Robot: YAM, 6 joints.
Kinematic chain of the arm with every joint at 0, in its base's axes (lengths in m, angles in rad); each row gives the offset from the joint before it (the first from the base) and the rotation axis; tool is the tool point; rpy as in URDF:
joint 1: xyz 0 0 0.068 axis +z
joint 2: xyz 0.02 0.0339 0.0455 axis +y
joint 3: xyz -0.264 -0.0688 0 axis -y
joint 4: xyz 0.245 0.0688 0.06 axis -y
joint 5: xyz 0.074 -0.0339 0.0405 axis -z
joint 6: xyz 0.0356 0 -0.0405 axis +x
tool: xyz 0 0 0 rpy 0 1.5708 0
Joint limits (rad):
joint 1: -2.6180..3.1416
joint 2: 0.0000..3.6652
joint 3: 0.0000..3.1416
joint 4: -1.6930..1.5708
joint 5: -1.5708..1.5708
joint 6: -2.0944..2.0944
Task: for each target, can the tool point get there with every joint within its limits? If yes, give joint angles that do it. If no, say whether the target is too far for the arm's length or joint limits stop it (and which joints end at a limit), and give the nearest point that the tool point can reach.
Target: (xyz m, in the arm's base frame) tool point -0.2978 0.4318 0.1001
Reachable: yes | joints 2.1695 2.4533 1.8303 -0.2937 -0.0738 1.1477
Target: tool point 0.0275 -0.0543 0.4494
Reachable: yes | joints 1.5491 0.3997 1.4297 -1.1115 0.9341 0.9390
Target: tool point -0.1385 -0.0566 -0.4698
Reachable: no: joint limits stop it (at a limit: joint 1, joint 2) | nearest point -0.1500 -0.0805 -0.3713 | short by 0.102 m
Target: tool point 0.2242 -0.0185 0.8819
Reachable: no: too far | nearest point 0.1807 -0.0149 0.7182 | short by 0.169 m
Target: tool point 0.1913 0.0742 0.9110
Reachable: no: too far | nearest point 0.1506 0.0584 0.7231 | short by 0.193 m
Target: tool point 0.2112 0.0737 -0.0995
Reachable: yes | joints 0.2450 2.7891 1.1458 -0.9312 -0.6071 1.4373
